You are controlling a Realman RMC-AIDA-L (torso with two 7-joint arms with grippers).
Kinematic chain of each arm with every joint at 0, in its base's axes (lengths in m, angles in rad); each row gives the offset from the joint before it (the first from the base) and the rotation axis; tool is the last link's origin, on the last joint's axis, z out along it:
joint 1: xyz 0 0 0.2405 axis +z
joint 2: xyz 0 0 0 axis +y
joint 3: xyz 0 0 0.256 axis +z
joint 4: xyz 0 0 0 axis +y
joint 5: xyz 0 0 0.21 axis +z
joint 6: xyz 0 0 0 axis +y
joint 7: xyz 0 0 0.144 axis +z
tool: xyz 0 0 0
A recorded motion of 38 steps. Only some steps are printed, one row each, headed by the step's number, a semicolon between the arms.
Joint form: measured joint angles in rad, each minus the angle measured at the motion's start. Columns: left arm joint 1, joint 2, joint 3, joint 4, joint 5, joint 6, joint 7; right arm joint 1, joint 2, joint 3, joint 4, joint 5, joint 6, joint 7.
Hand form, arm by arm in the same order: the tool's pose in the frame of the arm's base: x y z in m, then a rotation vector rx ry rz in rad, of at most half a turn. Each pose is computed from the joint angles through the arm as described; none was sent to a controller.
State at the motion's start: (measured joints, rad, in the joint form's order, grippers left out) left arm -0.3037 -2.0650 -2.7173 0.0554 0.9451 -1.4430 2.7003; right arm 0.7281 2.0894 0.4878 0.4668 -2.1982 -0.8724 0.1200
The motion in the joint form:
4: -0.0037 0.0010 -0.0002 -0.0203 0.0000 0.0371 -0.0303; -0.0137 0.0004 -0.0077 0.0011 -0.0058 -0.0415 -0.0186
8: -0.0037 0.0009 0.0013 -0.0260 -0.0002 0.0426 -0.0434; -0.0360 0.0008 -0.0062 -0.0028 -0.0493 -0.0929 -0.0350
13: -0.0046 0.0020 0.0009 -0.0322 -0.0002 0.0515 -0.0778; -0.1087 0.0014 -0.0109 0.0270 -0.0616 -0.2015 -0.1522
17: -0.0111 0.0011 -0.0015 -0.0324 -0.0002 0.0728 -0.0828; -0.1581 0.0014 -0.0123 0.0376 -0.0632 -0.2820 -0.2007
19: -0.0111 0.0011 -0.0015 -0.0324 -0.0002 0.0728 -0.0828; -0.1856 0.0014 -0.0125 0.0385 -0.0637 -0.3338 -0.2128
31: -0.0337 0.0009 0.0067 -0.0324 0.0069 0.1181 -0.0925; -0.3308 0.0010 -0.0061 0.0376 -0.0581 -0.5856 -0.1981
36: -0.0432 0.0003 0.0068 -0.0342 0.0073 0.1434 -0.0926; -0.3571 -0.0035 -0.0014 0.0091 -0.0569 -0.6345 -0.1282
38: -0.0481 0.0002 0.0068 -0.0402 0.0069 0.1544 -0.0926; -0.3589 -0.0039 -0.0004 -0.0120 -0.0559 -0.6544 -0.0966
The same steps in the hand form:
4: -0.3818 0.2636 0.0258 -1.3708 -0.7243 -0.8603; 0.1613 0.3668 -0.1163 -2.1279 0.3806 0.9096
8: -0.3823 0.2643 0.0265 -1.3693 -0.7324 -0.8652; 0.1626 0.3596 -0.1141 -2.1285 0.3180 0.9329
13: -0.3835 0.2655 0.0278 -1.3608 -0.7570 -0.8843; 0.1680 0.3408 -0.1072 -2.0621 0.2038 0.9663
17: -0.3843 0.2681 0.0261 -1.3605 -0.7753 -0.8773; 0.1740 0.3292 -0.0996 -2.0004 0.1627 0.9969
19: -0.3843 0.2681 0.0261 -1.3605 -0.7753 -0.8773; 0.1781 0.3227 -0.0941 -1.9609 0.1508 1.0219
31: -0.3826 0.2771 0.0208 -1.3860 -0.8052 -0.8655; 0.2035 0.2866 -0.0638 -1.7505 0.1683 1.1531
36: -0.3830 0.2810 0.0190 -1.3916 -0.8187 -0.8526; 0.2159 0.2805 -0.0552 -1.7206 0.2142 1.1891
38: -0.3830 0.2836 0.0196 -1.3938 -0.8182 -0.8466; 0.2201 0.2796 -0.0519 -1.7145 0.2260 1.2034

